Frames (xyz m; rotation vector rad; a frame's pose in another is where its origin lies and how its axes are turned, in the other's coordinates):
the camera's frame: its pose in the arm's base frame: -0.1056 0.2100 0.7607 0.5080 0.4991 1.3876
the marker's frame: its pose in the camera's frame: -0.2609 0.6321 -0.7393 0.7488 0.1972 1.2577
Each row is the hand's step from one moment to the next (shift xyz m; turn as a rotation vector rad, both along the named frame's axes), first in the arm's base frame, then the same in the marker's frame.
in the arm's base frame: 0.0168 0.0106 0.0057 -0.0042 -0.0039 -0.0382
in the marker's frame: -0.0001 -0.0019 0.0206 -0.0279 -0.0197 -0.0180
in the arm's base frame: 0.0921 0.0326 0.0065 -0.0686 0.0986 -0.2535
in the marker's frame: -0.0296 -0.0046 0.0932 -0.1125 -0.2374 -0.0983
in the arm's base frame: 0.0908 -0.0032 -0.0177 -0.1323 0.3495 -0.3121
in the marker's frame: -0.0618 0.0097 0.0682 -0.0190 -0.4828 -0.0600
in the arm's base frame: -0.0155 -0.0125 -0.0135 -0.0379 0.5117 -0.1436
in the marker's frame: -0.0072 -0.0008 -0.0229 0.1249 -0.4968 0.1466
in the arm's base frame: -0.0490 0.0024 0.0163 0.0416 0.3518 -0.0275
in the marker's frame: 0.0387 -0.0019 -0.0343 0.1038 -0.2876 0.1809
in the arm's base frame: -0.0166 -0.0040 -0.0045 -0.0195 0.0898 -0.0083
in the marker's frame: 0.0036 -0.0026 -0.0171 0.0412 -0.0799 0.0207
